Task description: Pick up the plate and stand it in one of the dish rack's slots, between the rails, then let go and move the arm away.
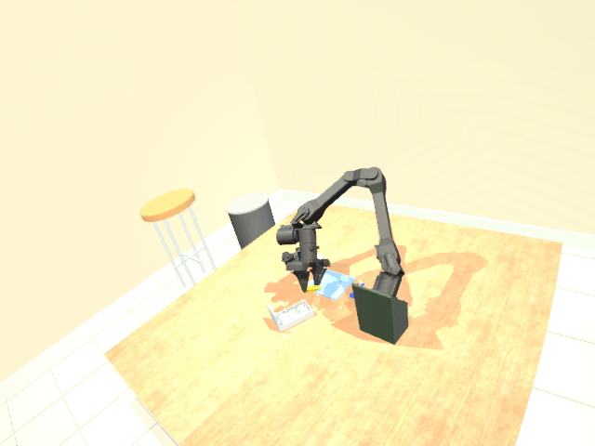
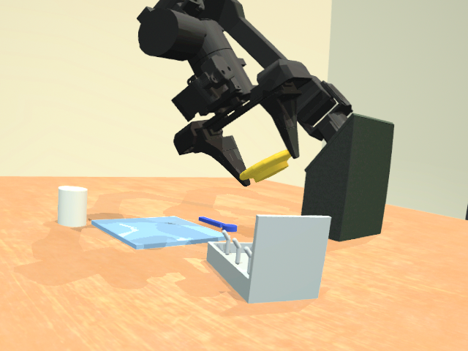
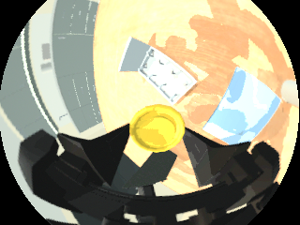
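My gripper tip is now 8 cm above the dish rack, 6 cm short of it and 5 cm to the right of it. Also, from my gripper tip: blue spoon (15 cm to the right, 10 cm below, 6 cm behind); then yellow plate (1 cm above); then light blue mat (15 cm to the right, 10 cm below, 5 cm ahead).
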